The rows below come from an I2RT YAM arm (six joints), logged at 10 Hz.
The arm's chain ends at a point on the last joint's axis. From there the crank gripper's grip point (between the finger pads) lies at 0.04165 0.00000 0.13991 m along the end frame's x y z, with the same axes.
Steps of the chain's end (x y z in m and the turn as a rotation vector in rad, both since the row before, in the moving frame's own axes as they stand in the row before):
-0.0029, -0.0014, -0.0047, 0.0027, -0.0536, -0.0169
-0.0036, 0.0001, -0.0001, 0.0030, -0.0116, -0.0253
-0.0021, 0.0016, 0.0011, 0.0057, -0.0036, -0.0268
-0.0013, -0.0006, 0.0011, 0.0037, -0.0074, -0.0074
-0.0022, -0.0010, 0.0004, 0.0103, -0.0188, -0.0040
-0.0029, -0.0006, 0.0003, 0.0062, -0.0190, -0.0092
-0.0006, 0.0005, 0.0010, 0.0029, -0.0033, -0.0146
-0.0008, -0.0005, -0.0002, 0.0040, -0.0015, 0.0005
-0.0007, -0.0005, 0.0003, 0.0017, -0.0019, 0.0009
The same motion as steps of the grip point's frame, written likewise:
-0.0105, -0.0024, -0.0027, 0.0027, -0.0536, -0.0169
-0.0052, -0.0014, 0.0004, 0.0030, -0.0116, -0.0253
-0.0026, -0.0003, 0.0012, 0.0057, -0.0036, -0.0268
-0.0023, -0.0014, 0.0014, 0.0037, -0.0074, -0.0074
-0.0048, -0.0026, 0.0011, 0.0103, -0.0188, -0.0040
-0.0056, -0.0018, 0.0011, 0.0062, -0.0190, -0.0092
-0.0011, -0.0005, 0.0011, 0.0029, -0.0033, -0.0146
-0.0010, -0.0010, -0.0001, 0.0040, -0.0015, 0.0005
-0.0010, -0.0007, 0.0004, 0.0017, -0.0019, 0.0009

